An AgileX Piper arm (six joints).
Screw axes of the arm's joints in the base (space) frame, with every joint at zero. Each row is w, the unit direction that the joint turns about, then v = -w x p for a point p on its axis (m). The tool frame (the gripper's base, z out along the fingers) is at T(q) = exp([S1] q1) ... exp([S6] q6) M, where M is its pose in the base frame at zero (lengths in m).
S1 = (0, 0, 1, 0.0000, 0.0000, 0.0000)
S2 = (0, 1, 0, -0.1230, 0.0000, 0.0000)
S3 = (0, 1, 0, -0.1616, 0.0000, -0.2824)
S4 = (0.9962, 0, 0.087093, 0.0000, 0.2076, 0.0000)
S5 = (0, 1, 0, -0.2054, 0.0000, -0.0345)
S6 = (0.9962, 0, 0.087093, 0.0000, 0.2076, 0.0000)
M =
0.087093 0 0.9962 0.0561
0 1 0 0.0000
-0.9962 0 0.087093 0.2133
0 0 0 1
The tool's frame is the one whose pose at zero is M.
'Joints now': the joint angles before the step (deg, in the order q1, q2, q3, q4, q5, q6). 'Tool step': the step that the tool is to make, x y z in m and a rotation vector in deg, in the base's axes. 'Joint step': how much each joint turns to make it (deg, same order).
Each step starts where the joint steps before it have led.
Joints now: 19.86 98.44 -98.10 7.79 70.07 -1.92
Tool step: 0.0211 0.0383 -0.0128 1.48 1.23 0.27
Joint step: 4.13 7.44 -7.40 0.05 0.00 4.29
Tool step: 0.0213 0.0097 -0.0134 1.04 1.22 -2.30
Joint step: -0.05 5.31 -4.95 0.41 0.00 2.53
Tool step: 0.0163 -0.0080 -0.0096 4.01 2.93 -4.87
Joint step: -2.55 2.76 -2.03 3.69 -0.05 2.85
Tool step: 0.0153 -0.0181 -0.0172 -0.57 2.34 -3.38
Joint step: -2.92 2.23 0.02 0.06 0.04 0.52
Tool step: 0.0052 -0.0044 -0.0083 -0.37 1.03 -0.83
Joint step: -0.74 1.08 -0.03 -0.07 0.02 0.11
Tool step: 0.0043 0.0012 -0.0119 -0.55 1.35 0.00
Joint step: 0.00 1.50 0.03 -0.11 -0.08 -0.02
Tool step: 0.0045 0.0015 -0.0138 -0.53 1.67 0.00
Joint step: 0.01 1.76 -0.02 0.00 0.01 0.01
